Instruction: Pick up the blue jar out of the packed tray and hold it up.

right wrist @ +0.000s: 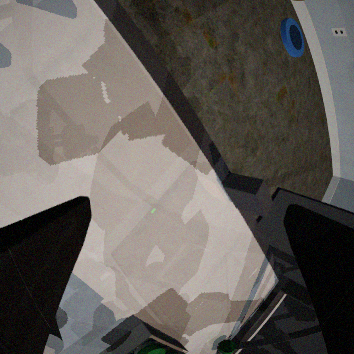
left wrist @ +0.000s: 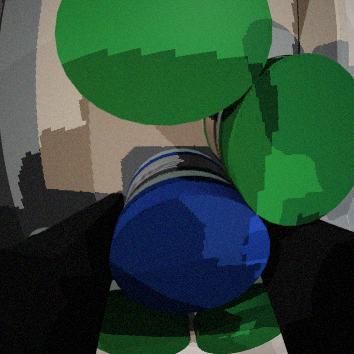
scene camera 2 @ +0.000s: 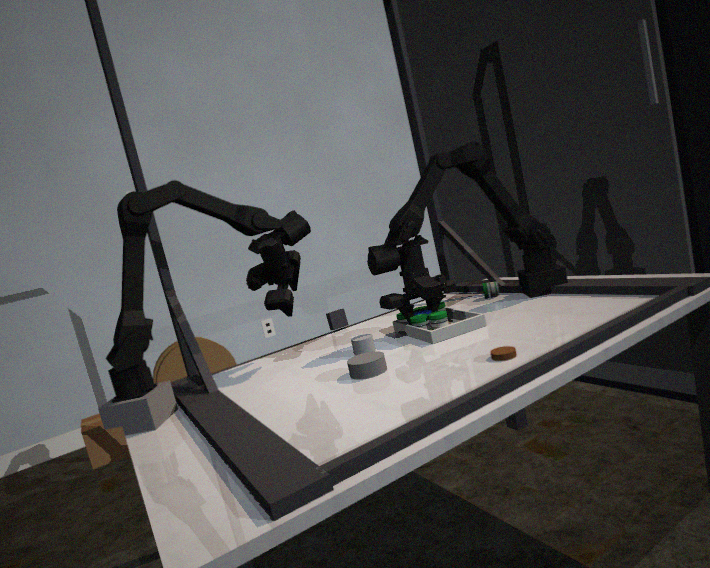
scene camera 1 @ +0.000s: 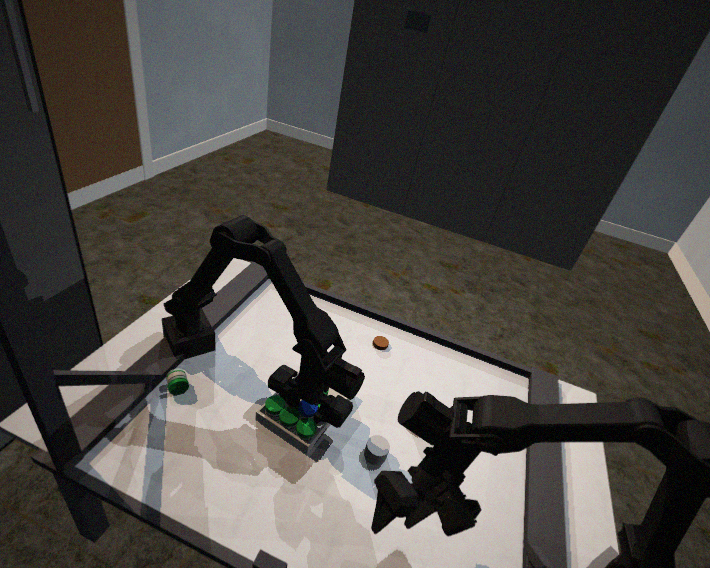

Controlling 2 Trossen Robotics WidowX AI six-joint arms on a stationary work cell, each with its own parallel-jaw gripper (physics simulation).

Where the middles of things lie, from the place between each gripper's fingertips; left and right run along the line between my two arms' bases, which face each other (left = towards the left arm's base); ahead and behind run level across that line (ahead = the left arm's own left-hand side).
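There's a wide grey cylinder [scene camera 2: 370, 364] that's 160 mm ahead of my left hand, 220 mm to the right of it and 10 mm above it. The blue jar [left wrist: 185, 241] is 20 mm higher than my left hand, and going by its middle, the jar is nearer to my left hand than to my right hand.
From my right hand, that wide grey cylinder is 33 cm ahead, 4 cm to the left and 11 cm below, and by its middle, the cylinder is nearer to my left hand than to my right hand. As for the blue jar, you'd find it 10 cm lower than my right hand, 27 cm to the left of it and 17 cm ahead of it.
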